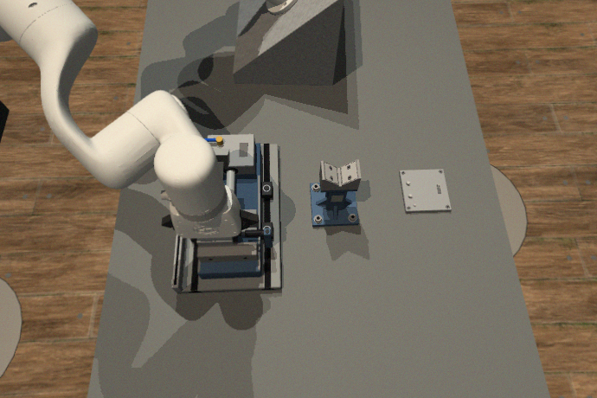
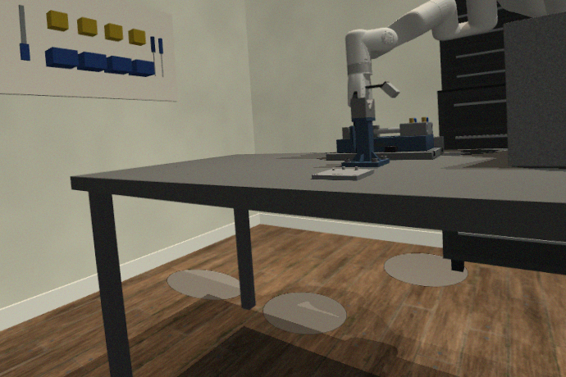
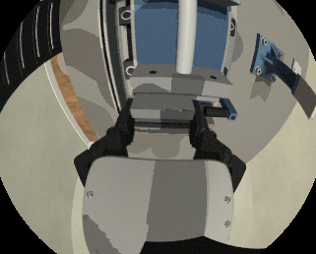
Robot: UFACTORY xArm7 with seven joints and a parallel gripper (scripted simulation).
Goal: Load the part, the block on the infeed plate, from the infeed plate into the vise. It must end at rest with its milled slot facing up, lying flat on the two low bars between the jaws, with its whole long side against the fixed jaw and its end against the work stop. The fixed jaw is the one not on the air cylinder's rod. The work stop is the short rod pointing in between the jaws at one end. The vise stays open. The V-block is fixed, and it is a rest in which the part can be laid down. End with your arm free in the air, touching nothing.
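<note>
Now: the part right at my hand. From my hand the other things lie so: moving jaw 3 cm behind, 2 cm to the left, 3 cm below; fixed jaw 3 cm ahead, 2 cm to the left, 3 cm below; work stop 7 cm to the left, 1 cm below.
</note>
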